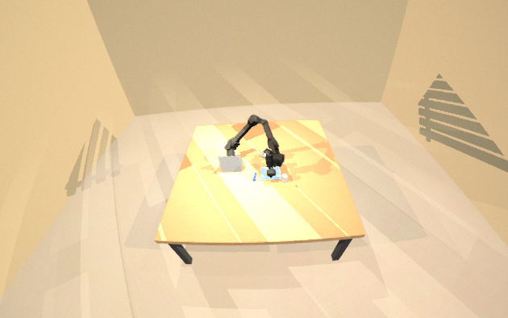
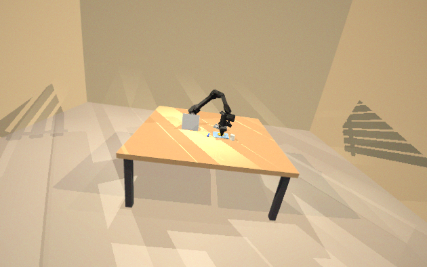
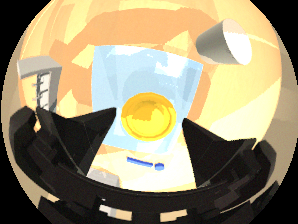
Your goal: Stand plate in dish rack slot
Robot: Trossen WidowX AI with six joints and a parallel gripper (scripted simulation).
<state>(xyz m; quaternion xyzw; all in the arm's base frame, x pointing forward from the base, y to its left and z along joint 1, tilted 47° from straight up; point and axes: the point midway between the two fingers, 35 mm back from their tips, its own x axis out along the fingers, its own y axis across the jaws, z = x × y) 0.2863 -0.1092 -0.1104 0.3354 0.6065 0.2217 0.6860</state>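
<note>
The light blue mat is 2 cm to the left of my gripper tip and 1 cm below it. Round my gripper tip: white cup 9 cm ahead, 7 cm to the right, 1 cm above; then yellow plate right at my gripper tip; then blue spoon 12 cm behind, 1 cm to the right, 1 cm below.
</note>
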